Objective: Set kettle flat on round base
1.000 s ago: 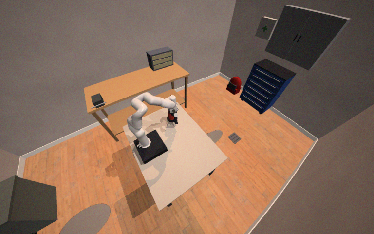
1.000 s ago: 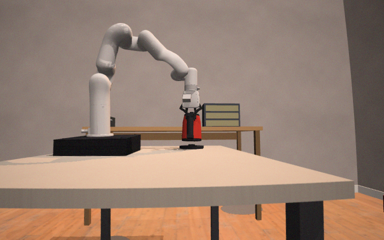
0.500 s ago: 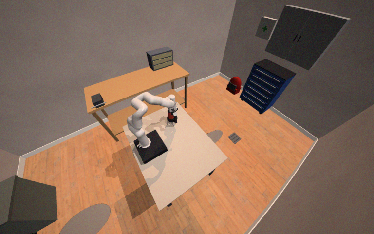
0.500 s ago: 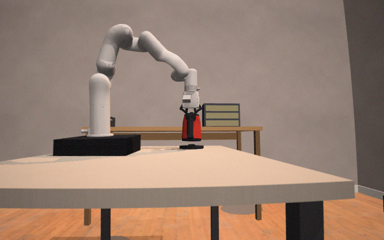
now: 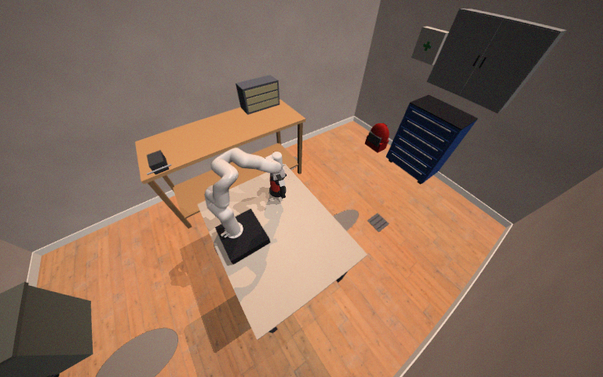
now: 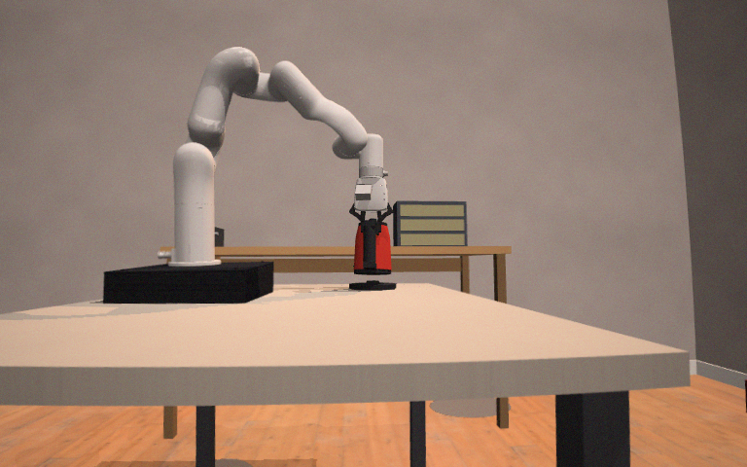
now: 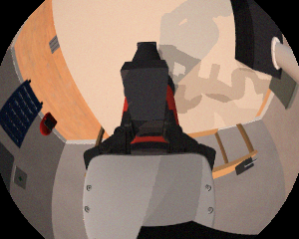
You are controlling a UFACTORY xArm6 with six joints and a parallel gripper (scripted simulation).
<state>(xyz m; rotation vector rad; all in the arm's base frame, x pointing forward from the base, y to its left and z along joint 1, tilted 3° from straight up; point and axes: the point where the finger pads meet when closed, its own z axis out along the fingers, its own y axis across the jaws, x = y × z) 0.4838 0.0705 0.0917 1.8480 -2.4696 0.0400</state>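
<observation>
The red kettle lies 50 mm below my hand, 30 mm to the left of it and 10 mm ahead of it. From my hand the other things lie so: black round base 170 mm below, 60 mm to the left, 20 mm ahead.
</observation>
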